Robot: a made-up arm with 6 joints.
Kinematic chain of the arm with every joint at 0, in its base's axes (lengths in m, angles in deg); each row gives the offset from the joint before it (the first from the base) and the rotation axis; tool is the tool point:
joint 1: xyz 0 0 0.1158 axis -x
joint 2: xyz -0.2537 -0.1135 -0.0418 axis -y
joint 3: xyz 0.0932 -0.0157 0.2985 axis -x
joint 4: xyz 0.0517 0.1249 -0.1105 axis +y
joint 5: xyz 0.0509 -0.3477 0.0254 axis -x
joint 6: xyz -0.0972 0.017 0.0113 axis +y
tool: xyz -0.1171 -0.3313 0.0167
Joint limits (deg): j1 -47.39..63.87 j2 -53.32..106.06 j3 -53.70..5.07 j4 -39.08..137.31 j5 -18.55..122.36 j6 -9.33..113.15
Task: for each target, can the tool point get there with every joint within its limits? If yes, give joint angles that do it. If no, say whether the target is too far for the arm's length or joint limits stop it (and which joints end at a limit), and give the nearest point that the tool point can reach.
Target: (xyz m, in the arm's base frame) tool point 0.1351 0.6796 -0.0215
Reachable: no: joint limits stop it (at a limit: joint 1, joint 2, joint 3, joint 4) | nearest point 0.0162 0.3161 -0.0781 | short by 0.387 m
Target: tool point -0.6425 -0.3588 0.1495
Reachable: yes | joints -10.91 78.62 -40.95 -0.45 91.25 65.86
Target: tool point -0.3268 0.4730 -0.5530
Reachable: no: joint limits stop it (at a limit: joint 1, joint 2, joint 3, joint 4) | nearest point -0.2075 0.2341 -0.3397 | short by 0.342 m
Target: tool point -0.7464 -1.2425 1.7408
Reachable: no: too far | nearest point -0.4479 -0.4605 0.7181 | short by 1.322 m
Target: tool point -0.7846 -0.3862 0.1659
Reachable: yes | joints 0.96 85.08 0.26 -13.88 61.99 95.23
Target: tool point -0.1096 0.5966 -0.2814
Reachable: no: joint limits stop it (at a limit: joint 1, joint 2, joint 3, joint 4) | nearest point -0.0999 0.3256 -0.2122 | short by 0.280 m
